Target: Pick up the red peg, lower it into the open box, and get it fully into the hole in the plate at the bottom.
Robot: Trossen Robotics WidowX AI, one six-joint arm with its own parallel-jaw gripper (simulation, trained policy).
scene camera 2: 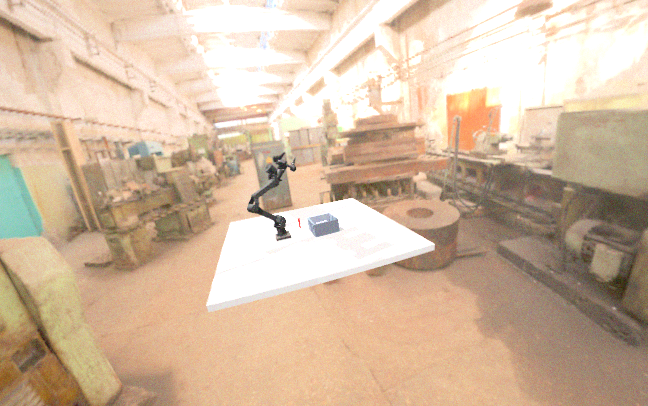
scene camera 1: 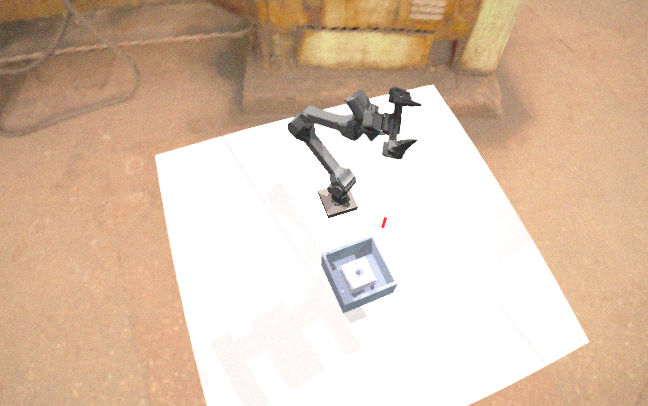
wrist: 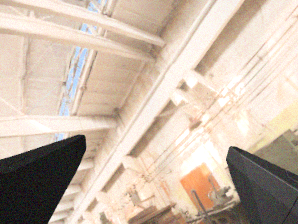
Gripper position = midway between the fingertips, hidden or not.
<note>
I see my gripper (scene camera 1: 418, 121) and a blue-grey box (scene camera 1: 386, 282).
My gripper also shows in the wrist view (wrist: 156, 148). The wrist view does not show the blue-grey box: it is out of frame.
</note>
